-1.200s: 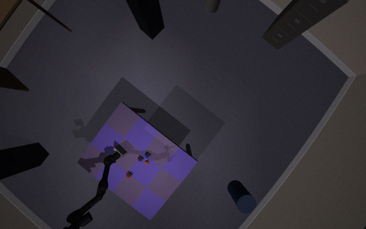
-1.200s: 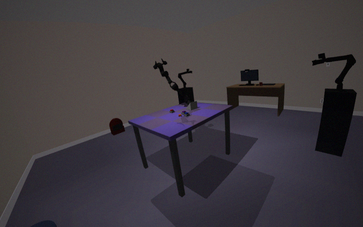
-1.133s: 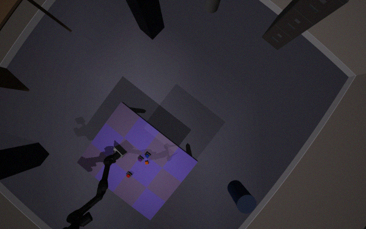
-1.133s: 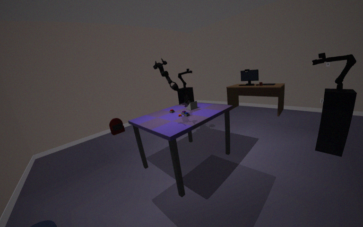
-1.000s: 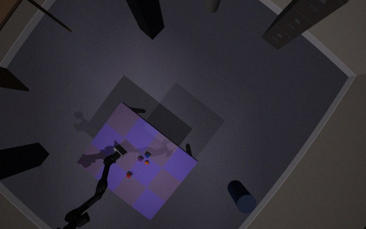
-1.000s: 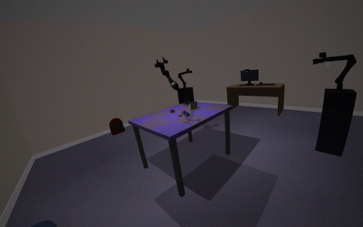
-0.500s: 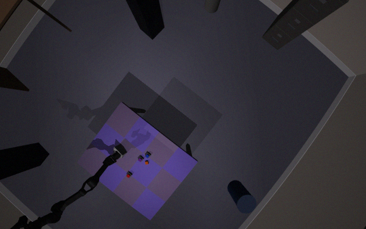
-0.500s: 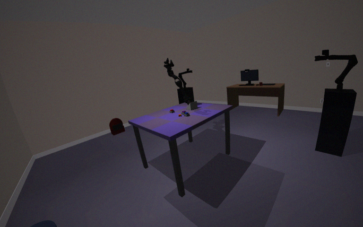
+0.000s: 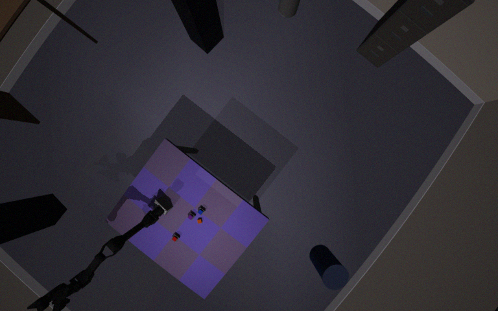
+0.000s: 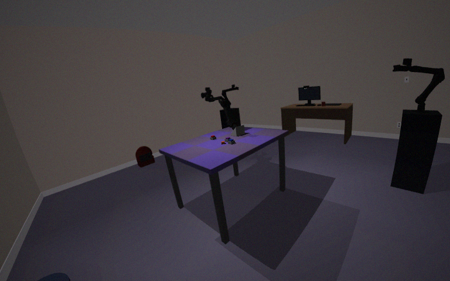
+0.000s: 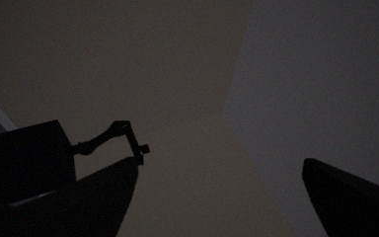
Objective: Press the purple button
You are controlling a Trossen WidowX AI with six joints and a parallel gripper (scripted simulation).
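Right now the purple button is 73 cm to the left of my gripper tip, 50 cm below it and 31 cm ahead of it. Also, from my gripper tip: red button: 50 cm to the left, 50 cm below, 34 cm ahead.
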